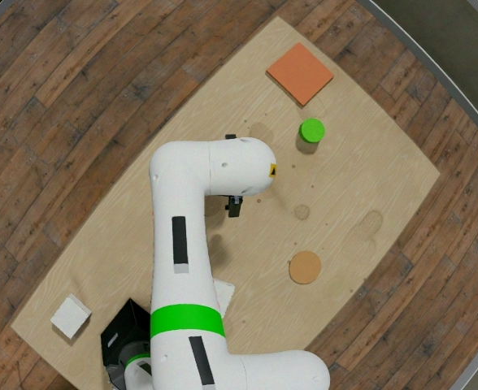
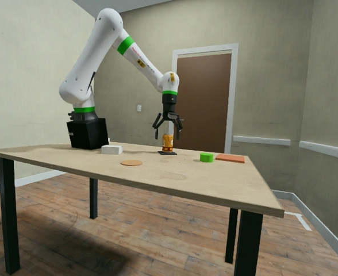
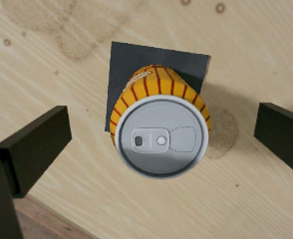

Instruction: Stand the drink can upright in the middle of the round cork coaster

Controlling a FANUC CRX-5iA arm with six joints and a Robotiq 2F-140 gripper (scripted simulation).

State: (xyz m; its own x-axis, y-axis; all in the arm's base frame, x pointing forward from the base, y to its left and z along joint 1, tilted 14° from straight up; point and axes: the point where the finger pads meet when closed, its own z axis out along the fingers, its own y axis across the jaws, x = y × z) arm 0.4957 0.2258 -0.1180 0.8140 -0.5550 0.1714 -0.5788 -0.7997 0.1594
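The drink can lies 3 cm below my hand. The rest, counted from my hand: orange pad 37 cm ahead, 12 cm to the left, 9 cm below; then black square coaster 10 cm below.
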